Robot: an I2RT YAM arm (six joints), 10 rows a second.
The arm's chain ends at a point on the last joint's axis. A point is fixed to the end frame.
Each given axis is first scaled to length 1.
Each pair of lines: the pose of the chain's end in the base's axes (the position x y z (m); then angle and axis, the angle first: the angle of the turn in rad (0 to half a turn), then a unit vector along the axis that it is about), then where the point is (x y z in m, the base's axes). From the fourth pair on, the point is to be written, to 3 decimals.
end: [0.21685 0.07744 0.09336 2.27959 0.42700 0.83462 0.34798]
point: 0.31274 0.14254 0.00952
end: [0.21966 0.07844 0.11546 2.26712 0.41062 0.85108 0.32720]
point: 0.31403 0.14008 0.02740
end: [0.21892 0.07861 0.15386 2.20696 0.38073 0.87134 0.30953]
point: 0.31556 0.13501 0.06475
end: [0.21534 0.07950 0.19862 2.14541 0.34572 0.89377 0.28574]
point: 0.314 0.130 0.108
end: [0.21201 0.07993 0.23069 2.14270 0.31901 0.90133 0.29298]
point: 0.310 0.133 0.141
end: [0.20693 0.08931 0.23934 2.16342 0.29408 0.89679 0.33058]
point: 0.302 0.153 0.153
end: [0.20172 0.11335 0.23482 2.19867 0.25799 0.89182 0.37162]
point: 0.291 0.189 0.152
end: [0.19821 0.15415 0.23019 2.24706 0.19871 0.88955 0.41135]
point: 0.277 0.243 0.150
